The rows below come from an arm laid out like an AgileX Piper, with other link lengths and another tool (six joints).
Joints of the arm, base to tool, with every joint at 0 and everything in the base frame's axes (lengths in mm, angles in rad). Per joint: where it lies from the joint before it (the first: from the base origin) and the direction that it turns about. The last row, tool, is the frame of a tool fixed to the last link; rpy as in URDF.
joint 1: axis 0 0 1 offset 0 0 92.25
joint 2: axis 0 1 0 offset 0 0 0
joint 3: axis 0 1 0 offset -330.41 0 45.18
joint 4: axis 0.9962 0 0.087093 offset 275.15 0 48.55
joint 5: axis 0 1 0 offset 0 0 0
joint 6: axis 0.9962 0 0.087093 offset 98.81 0 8.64
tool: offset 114.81 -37 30.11 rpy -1.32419 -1.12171 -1.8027
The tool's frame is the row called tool.
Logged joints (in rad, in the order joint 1, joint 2, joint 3, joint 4, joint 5, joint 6), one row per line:
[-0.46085 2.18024 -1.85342 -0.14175 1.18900 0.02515]
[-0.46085 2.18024 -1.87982 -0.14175 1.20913 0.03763]
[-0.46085 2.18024 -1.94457 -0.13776 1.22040 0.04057]
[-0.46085 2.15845 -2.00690 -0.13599 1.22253 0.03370]
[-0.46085 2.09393 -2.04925 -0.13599 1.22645 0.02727]
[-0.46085 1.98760 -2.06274 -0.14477 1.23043 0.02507]
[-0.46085 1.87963 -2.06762 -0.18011 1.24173 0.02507]
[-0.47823 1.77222 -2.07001 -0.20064 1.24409 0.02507]
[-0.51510 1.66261 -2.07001 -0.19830 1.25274 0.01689]
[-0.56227 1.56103 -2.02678 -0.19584 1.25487 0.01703]
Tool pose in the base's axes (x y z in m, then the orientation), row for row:
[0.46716 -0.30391 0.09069 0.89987 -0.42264 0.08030 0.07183]
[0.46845 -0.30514 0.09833 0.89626 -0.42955 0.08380 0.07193]
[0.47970 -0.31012 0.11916 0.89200 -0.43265 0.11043 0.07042]
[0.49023 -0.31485 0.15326 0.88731 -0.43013 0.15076 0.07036]
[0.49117 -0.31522 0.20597 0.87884 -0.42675 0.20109 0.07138]
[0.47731 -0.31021 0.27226 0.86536 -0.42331 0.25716 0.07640]
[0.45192 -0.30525 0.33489 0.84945 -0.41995 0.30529 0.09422]
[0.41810 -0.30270 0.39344 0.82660 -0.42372 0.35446 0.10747]
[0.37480 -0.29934 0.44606 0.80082 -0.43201 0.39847 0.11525]
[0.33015 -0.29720 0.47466 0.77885 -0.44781 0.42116 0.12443]
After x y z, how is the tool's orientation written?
As a quaternion, x y z w.
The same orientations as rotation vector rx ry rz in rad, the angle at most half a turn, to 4 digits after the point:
[2.7046 -1.2703 0.2413]
[2.6936 -1.2910 0.2519]
[2.6832 -1.3015 0.3322]
[2.6692 -1.2939 0.4535]
[2.6421 -1.2830 0.6046]
[2.5938 -1.2688 0.7708]
[2.5195 -1.2456 0.9055]
[2.4329 -1.2471 1.0433]
[2.3465 -1.2658 1.1676]
[2.2701 -1.3052 1.2276]

